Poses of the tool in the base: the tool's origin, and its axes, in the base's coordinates. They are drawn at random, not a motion.
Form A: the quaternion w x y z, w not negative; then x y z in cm.
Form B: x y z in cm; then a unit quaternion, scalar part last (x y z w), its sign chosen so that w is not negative. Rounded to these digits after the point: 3 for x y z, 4 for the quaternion.
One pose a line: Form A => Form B
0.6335 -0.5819 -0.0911 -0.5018 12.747 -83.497 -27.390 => 12.747 -83.497 -27.390 -0.5819 -0.0911 -0.5018 0.6335
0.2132 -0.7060 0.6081 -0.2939 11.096 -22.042 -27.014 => 11.096 -22.042 -27.014 -0.7060 0.6081 -0.2939 0.2132
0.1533 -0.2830 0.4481 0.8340 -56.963 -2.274 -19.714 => -56.963 -2.274 -19.714 -0.2830 0.4481 0.8340 0.1533
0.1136 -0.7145 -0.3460 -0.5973 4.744 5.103 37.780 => 4.744 5.103 37.780 -0.7145 -0.3460 -0.5973 0.1136
